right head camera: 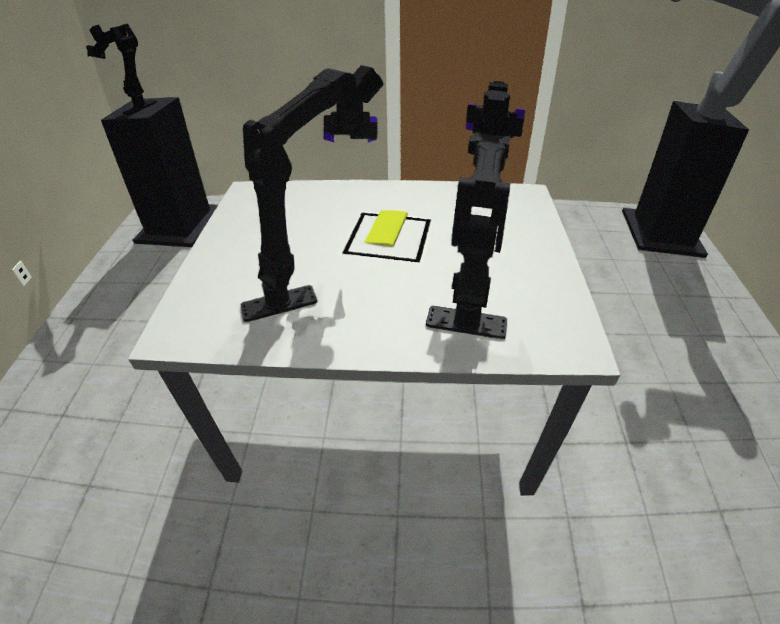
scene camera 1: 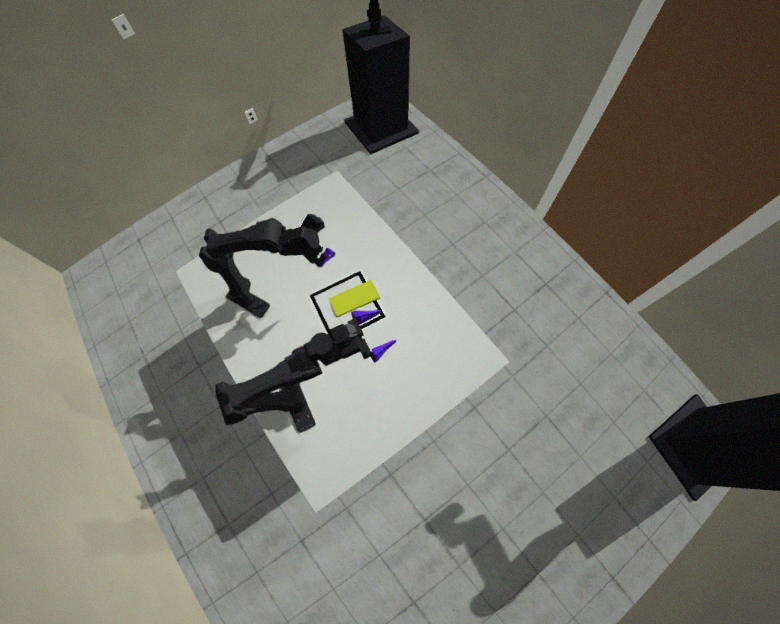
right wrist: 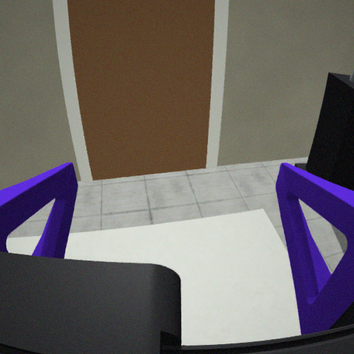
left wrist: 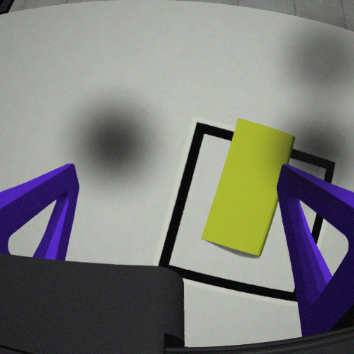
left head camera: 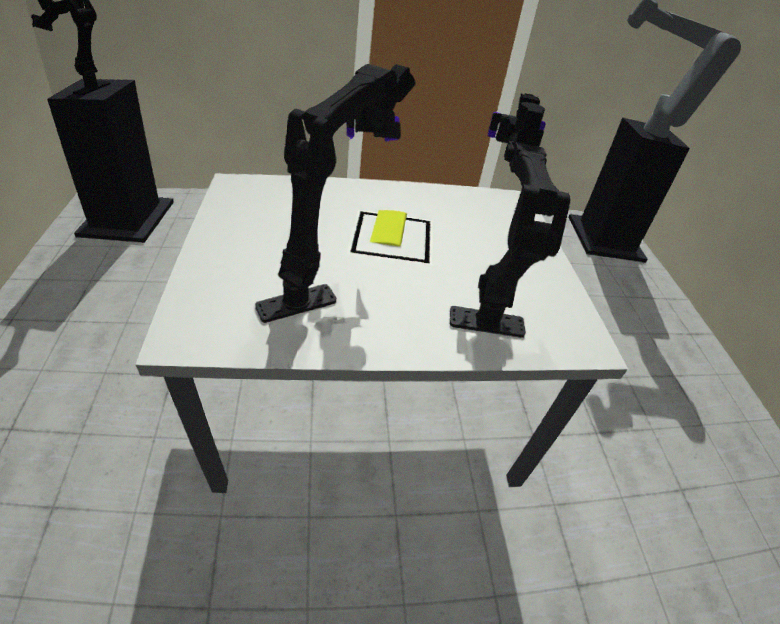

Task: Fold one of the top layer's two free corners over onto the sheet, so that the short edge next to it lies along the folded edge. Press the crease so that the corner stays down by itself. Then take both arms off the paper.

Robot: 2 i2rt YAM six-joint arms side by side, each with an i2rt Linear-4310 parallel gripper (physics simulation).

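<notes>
The yellow folded sheet [left head camera: 389, 227] [right head camera: 387, 227] [scene camera 1: 354, 298] [left wrist: 247, 187] lies as a narrow rectangle, partly over the far side of a black square outline [left head camera: 428, 242] [right head camera: 383, 257] [left wrist: 184, 190]. No corner is folded over onto it. In the left wrist view its right long side looks rounded and its near short edge stands slightly off the surface. My left gripper [left head camera: 371, 133] [right head camera: 350, 137] [left wrist: 177, 175] is open and empty, above the table; its right finger overlaps the sheet's right side in its wrist view. My right gripper [left head camera: 517, 126] [right head camera: 495, 117] [scene camera 1: 387, 326] [right wrist: 176, 173] is open and empty, raised to the right of the sheet.
The white table [left head camera: 227, 338] [right head camera: 214, 338] [scene camera 1: 442, 351] carries both arm bases. A black pedestal with a small arm [left head camera: 107, 162] [right head camera: 156, 169] stands beyond it at the left, another black pedestal with a grey arm [left head camera: 631, 188] [right head camera: 689, 175] at the right. A brown door [left head camera: 435, 84] is behind.
</notes>
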